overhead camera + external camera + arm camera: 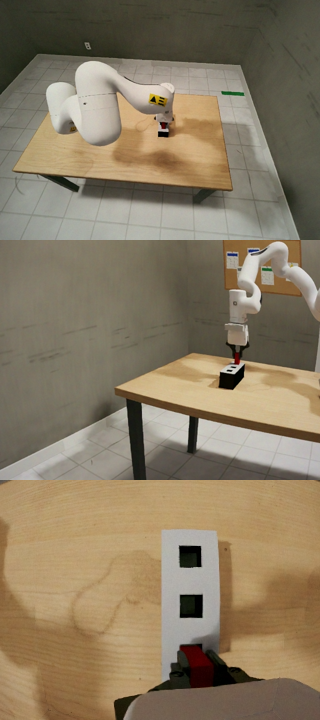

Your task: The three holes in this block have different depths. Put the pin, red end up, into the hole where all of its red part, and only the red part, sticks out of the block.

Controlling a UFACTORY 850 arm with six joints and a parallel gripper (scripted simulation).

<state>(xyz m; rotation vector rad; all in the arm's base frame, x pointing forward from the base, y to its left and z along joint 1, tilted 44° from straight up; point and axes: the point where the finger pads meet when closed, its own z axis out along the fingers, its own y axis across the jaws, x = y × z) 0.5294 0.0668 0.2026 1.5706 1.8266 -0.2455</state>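
Now: hand 80 mm above the black block and 60 mm to the right of it. The rest, counted from my hand: pin (20 mm below).
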